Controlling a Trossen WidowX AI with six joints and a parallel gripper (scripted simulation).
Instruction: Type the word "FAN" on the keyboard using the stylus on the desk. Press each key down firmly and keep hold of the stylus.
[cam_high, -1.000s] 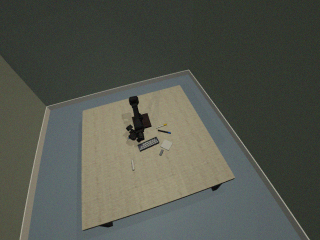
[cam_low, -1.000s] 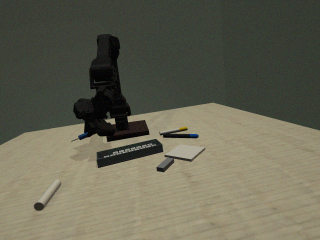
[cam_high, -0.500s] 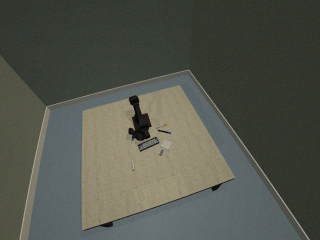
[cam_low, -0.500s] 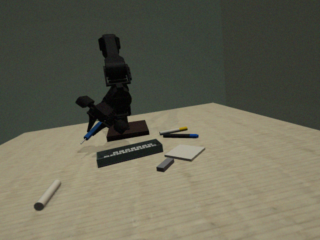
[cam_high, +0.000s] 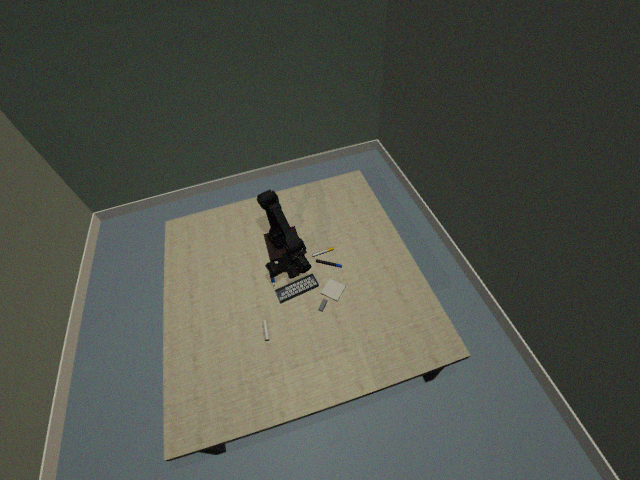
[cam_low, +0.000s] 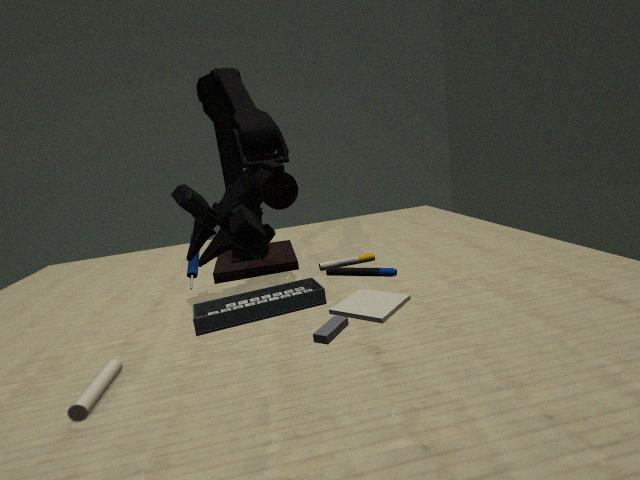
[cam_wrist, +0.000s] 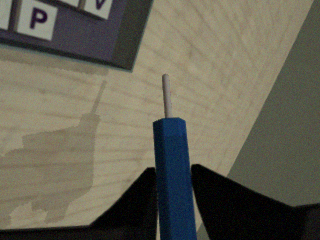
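My gripper tip is now 40 mm short of the stylus tip and 30 mm above it. Round my gripper tip: grey block (190 mm ahead, 190 mm to the left, 80 mm below); white cylinder (220 mm ahead, 100 mm to the right, 80 mm below); blue stylus (10 mm ahead, 10 mm below).
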